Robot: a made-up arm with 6 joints.
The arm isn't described. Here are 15 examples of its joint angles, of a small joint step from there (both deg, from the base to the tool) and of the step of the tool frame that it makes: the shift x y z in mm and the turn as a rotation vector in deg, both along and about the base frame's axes.
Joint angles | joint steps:
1: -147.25 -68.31 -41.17 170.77 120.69 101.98 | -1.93 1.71 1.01 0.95 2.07 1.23
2: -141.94 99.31 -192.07 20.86 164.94 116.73 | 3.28 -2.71 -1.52 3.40 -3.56 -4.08
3: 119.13 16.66 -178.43 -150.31 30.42 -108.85 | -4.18 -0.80 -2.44 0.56 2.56 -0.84
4: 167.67 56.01 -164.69 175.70 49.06 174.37 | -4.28 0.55 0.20 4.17 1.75 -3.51
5: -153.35 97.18 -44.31 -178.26 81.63 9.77 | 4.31 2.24 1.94 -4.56 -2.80 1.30
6: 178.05 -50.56 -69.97 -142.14 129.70 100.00 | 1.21 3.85 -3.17 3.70 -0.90 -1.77
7: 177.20 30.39 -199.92 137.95 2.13 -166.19 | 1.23 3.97 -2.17 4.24 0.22 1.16
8: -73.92 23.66 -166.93 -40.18 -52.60 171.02 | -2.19 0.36 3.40 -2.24 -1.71 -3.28
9: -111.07 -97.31 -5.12 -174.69 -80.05 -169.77 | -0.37 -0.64 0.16 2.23 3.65 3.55
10: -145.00 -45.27 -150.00 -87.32 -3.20 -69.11 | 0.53 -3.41 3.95 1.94 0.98 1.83
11: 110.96 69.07 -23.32 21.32 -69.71 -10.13 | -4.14 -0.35 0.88 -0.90 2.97 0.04
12: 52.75 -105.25 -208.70 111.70 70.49 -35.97 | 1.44 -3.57 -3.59 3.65 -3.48 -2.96
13: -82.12 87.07 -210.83 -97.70 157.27 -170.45 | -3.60 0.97 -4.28 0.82 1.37 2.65
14: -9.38 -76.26 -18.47 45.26 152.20 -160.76 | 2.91 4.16 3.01 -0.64 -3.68 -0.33
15: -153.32 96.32 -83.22 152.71 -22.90 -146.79 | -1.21 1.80 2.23 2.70 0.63 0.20
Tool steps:
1: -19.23 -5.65 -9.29 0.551 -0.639 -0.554
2: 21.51 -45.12 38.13 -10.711 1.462 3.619
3: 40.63 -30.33 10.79 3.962 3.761 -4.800
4: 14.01 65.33 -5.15 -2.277 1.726 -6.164
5: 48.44 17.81 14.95 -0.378 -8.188 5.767
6: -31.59 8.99 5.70 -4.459 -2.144 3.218
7: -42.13 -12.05 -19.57 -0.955 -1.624 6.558
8: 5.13 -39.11 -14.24 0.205 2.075 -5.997
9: 2.34 -12.92 -2.73 -4.816 -2.128 -3.491
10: 9.53 15.16 -8.45 0.427 -0.542 4.421
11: 18.84 -7.82 -6.09 -3.567 0.255 -4.310
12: 60.51 35.66 -64.36 3.745 -8.883 2.436
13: -35.48 26.31 2.47 -4.512 0.143 -5.551
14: 14.60 3.49 -29.12 0.313 4.448 0.418
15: 40.59 14.89 1.81 2.004 -2.837 -4.049
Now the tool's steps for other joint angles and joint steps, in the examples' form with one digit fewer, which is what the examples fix.
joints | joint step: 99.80 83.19 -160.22 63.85 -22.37 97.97 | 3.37 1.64 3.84 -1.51 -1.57 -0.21
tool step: -52.7 -3.5 -57.2 -4.34 -2.95 2.44
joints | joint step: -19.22 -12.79 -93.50 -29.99 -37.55 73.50 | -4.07 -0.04 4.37 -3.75 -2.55 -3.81
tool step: 19.4 -25.8 -37.4 -5.59 3.14 -6.37
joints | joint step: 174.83 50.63 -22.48 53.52 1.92 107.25 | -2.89 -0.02 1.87 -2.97 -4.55 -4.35
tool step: 10.6 12.3 6.8 -0.30 0.97 5.26
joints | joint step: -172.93 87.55 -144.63 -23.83 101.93 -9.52 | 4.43 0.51 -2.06 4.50 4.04 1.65
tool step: 13.1 -66.5 6.1 -1.60 -1.90 -0.27
